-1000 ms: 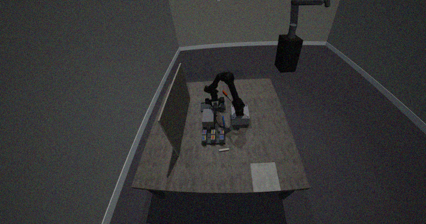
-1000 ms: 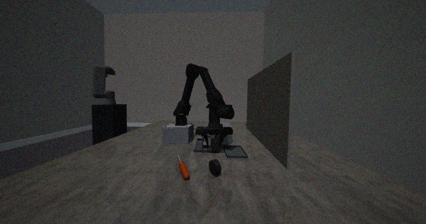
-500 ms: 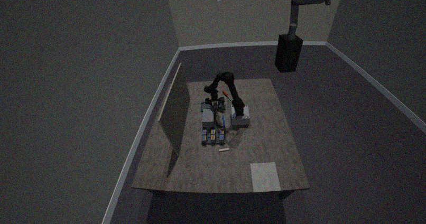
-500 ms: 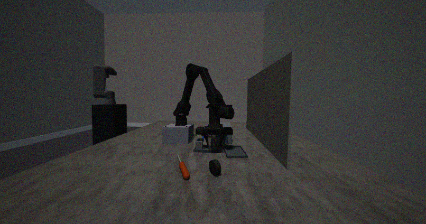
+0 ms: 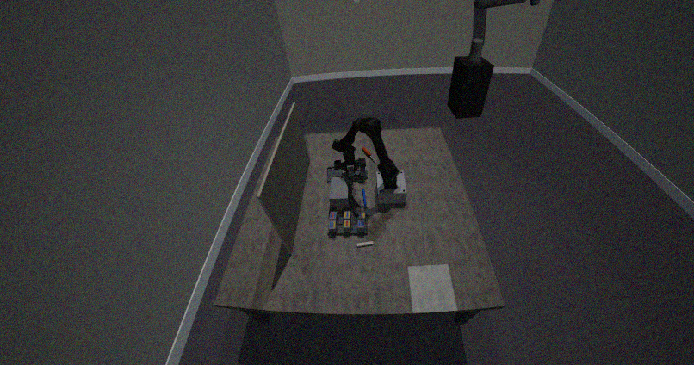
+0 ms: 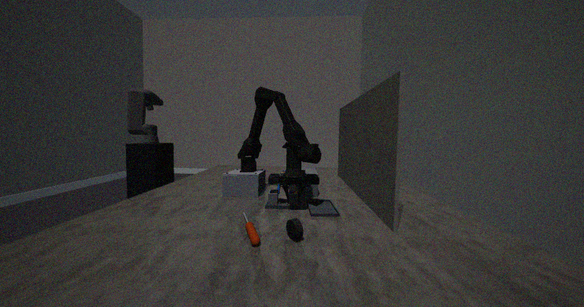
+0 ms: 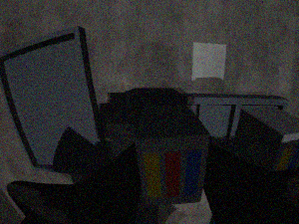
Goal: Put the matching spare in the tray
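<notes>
The dark-rimmed tray is 100 mm ahead of my gripper tip, 20 mm to the right of it and 10 mm below it. Also, from my gripper tip: grey mounted unit 190 mm to the left, 70 mm ahead, 30 mm above; tall dark panel 310 mm ahead, 210 mm above, 160 mm to the left.
</notes>
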